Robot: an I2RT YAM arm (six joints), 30 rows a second.
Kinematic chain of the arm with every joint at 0, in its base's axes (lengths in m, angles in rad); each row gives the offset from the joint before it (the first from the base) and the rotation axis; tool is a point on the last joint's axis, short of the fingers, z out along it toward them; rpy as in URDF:
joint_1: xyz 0 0 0.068 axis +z
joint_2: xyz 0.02 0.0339 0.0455 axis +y
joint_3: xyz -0.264 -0.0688 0 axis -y
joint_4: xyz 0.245 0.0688 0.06 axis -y
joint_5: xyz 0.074 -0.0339 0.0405 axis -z
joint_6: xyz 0.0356 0 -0.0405 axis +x
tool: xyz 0 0 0 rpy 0 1.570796 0
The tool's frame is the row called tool.
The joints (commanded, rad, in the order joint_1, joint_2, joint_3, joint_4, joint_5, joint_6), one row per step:
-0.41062, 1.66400, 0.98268, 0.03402, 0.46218, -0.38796
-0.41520, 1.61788, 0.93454, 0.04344, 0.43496, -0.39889
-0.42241, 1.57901, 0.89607, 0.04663, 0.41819, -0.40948
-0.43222, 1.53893, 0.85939, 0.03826, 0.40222, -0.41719
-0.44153, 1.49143, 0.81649, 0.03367, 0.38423, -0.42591
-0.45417, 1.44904, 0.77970, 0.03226, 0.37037, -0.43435
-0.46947, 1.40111, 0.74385, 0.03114, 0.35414, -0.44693
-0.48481, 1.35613, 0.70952, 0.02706, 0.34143, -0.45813
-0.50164, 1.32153, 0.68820, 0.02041, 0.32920, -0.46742
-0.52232, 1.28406, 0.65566, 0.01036, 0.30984, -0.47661
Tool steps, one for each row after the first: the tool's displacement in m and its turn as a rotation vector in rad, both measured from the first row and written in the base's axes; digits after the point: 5 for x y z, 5 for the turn. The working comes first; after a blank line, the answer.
Tool pose at each row, in the base's axes (x y z in m, rotation vector in rad; the steps are taken from these numbers as rounded here):
0.32109, -0.15711, 0.20481, 0.29415, 2.28753, -0.93975
0.31014, -0.15311, 0.20558, 0.27241, 2.28441, -0.91865
0.30033, -0.15084, 0.20612, 0.25954, 2.28471, -0.90985
0.28966, -0.14897, 0.20621, 0.25180, 2.29296, -0.90037
0.27781, -0.14607, 0.20641, 0.24205, 2.29604, -0.88977
0.26704, -0.14471, 0.20682, 0.23964, 2.29478, -0.88613
0.25576, -0.14359, 0.20859, 0.23517, 2.28766, -0.88510
0.24484, -0.14244, 0.20927, 0.23362, 2.28469, -0.88650
0.23642, -0.14279, 0.21076, 0.23613, 2.28108, -0.88844
0.22576, -0.14249, 0.20871, 0.23726, 2.28934, -0.88152

-0.01095, 0.00400, 0.00077, 0.00667, -0.00583, 0.02310
-0.02076, 0.00627, 0.00131, 0.00908, -0.00601, 0.03510
-0.03143, 0.00814, 0.00140, 0.01603, -0.00036, 0.04228
-0.04328, 0.01104, 0.00160, 0.02137, 0.00080, 0.05219
-0.05405, 0.01240, 0.00201, 0.02264, -0.00104, 0.05538
-0.06533, 0.01352, 0.00378, 0.01966, -0.00676, 0.06019
-0.07625, 0.01467, 0.00446, 0.01733, -0.00860, 0.06134
-0.08467, 0.01432, 0.00595, 0.01546, -0.01166, 0.05959
-0.09533, 0.01462, 0.00390, 0.02306, -0.00690, 0.05968

